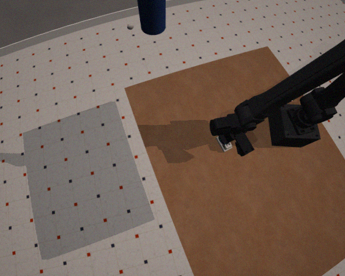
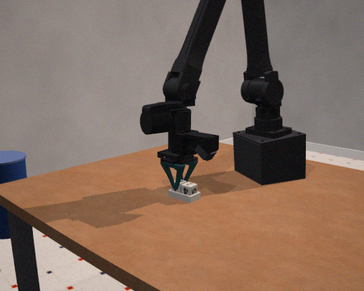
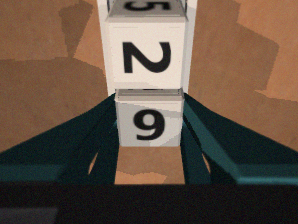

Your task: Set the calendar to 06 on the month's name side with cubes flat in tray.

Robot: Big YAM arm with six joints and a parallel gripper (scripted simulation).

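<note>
Right now my hand is 10 mm above the white digit cube. From my hand the other things lie so: white tray 20 mm to the left, 20 mm below, 10 mm behind.
</note>
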